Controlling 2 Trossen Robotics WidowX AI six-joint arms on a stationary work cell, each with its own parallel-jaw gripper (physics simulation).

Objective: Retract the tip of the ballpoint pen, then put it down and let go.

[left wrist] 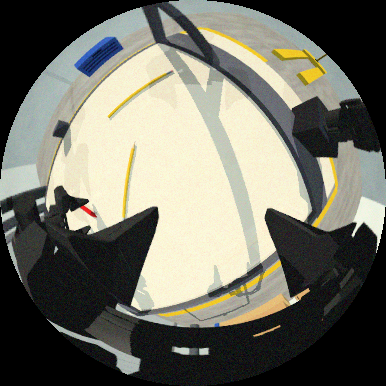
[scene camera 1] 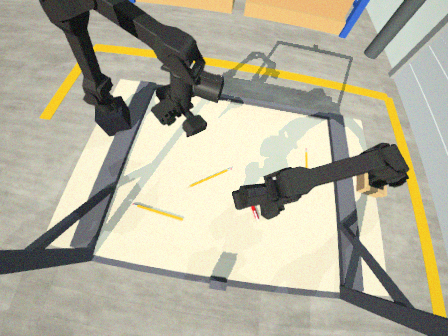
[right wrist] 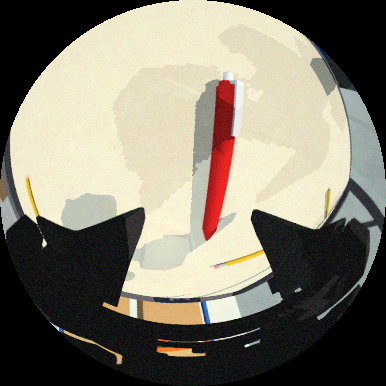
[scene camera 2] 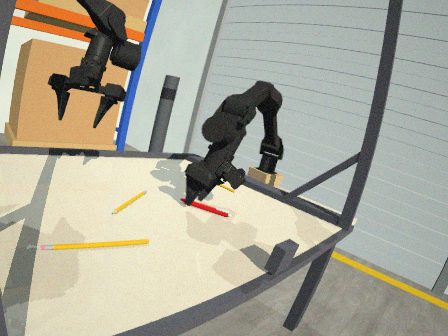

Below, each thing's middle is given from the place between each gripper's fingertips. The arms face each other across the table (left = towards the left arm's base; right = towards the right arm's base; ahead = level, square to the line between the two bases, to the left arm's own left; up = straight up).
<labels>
The red ballpoint pen point(right wrist: 229, 92) lies 30 mm behind my right hand and 10 mm to the right of it. From my right hand the other things lie so: small grey block point(scene camera 2: 283, 252) (300 mm behind, 50 mm to the left, 30 mm above).
Now: the red ballpoint pen 16 cm behind my left hand, 30 cm to the right of it and 14 cm below it. The rest, counted from my left hand: small grey block (43 cm behind, 24 cm to the right, 12 cm below).
</labels>
